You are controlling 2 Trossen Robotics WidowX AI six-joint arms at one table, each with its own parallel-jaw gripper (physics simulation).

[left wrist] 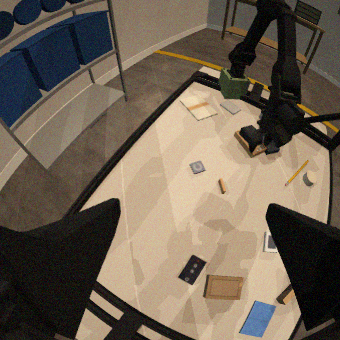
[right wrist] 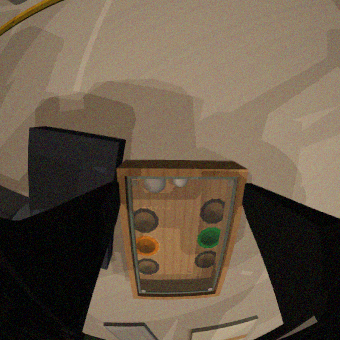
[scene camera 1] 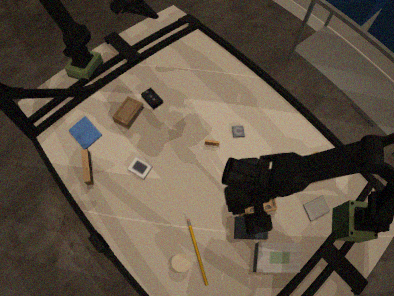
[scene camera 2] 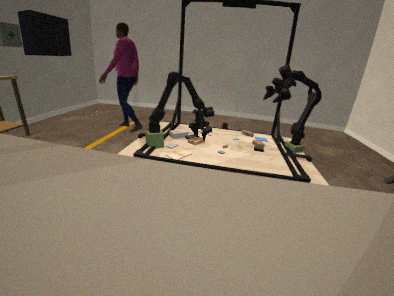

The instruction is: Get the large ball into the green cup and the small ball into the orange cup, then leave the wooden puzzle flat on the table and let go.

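Places are measured from the left arm's base along level axes (x ahead, y left, z up), in millimetres.
Where they show: left gripper, between the fingertips: [left wrist: 197, 209] [scene camera 1: 166, 6] [scene camera 2: 268, 100]; right gripper, between the fingertips: [left wrist: 257, 148] [right wrist: 183, 190] [scene camera 2: 200, 138]; left arm's base, origin of its link: [scene camera 1: 82, 60] [scene camera 2: 295, 143]; right arm's base, origin of its link: [left wrist: 235, 73] [scene camera 1: 363, 219] [scene camera 2: 154, 131].
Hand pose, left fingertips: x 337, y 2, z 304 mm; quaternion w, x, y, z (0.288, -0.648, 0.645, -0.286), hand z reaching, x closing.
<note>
Each offset is from my left fingertips to the top centre of the thing. "spot": to the spot under its first point.
The wooden puzzle {dx +353, dy -248, dz -333 mm} [right wrist: 175, 227] [left wrist: 243, 142] [scene camera 2: 195, 141] [scene camera 1: 270, 205] is a shallow glass-topped box. The large ball {dx +323, dy -281, dz -340 mm} [right wrist: 154, 184] and small ball {dx +315, dy -269, dz -343 mm} [right wrist: 179, 182] lie side by side against its top end in the right wrist view. The orange cup {spot: dx +359, dy -267, dz -336 mm} [right wrist: 147, 245] is at its left side, the green cup {spot: dx +337, dy -236, dz -336 mm} [right wrist: 209, 237] at its right; both are empty. My right gripper [right wrist: 183, 190] [left wrist: 257, 148] [scene camera 2: 199, 135] is shut on the puzzle's long sides near the ball end. Whether the puzzle touches the table is unclear. My left gripper [left wrist: 197, 209] [scene camera 2: 271, 95] is open, high up.
A dark blue box {dx +362, dy -324, dz -338 mm} [right wrist: 70, 170] lies close beside the puzzle. A pencil {dx +248, dy -432, dz -349 mm} [scene camera 1: 198, 255], a round pale disc {dx +218, dy -474, dz -329 mm} [scene camera 1: 180, 263], a grey card {dx +539, dy -208, dz -350 mm} [scene camera 1: 316, 208] and a clear case {dx +455, dy -384, dz -315 mm} [scene camera 1: 287, 258] lie around. A brown box {dx -91, dy -121, dz -327 mm} [scene camera 1: 128, 112] and blue cloth {dx -198, dy -228, dz -350 mm} [scene camera 1: 85, 132] lie at the far side.
</note>
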